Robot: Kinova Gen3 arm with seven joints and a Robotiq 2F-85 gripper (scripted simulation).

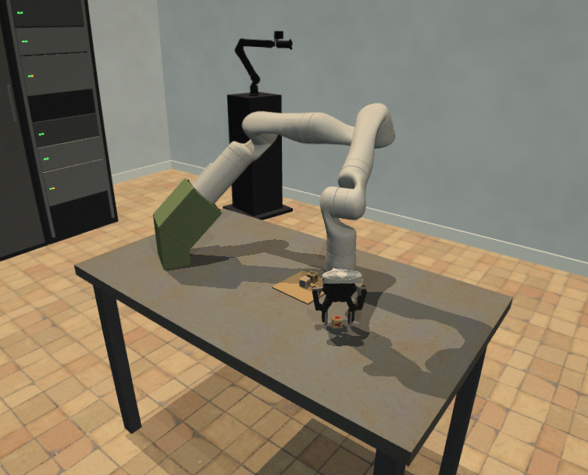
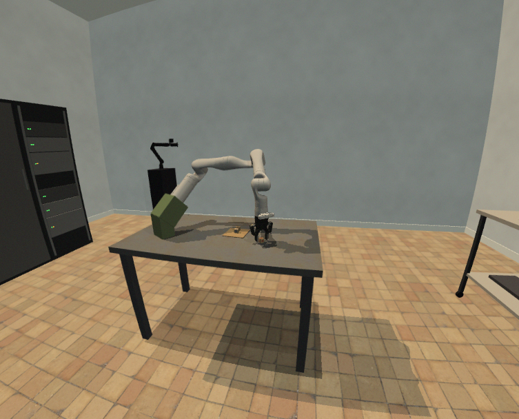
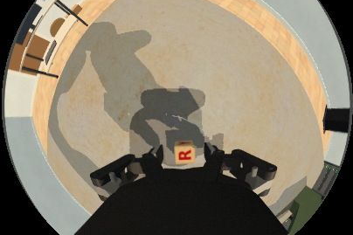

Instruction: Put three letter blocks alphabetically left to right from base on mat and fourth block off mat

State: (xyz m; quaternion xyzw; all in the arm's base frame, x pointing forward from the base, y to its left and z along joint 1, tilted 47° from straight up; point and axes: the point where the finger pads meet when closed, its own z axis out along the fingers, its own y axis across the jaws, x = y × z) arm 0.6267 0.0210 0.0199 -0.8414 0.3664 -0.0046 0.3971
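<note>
Now: the tan mat 21 cm behind my hand, 7 cm to the left of it and 2 cm below it.
</note>
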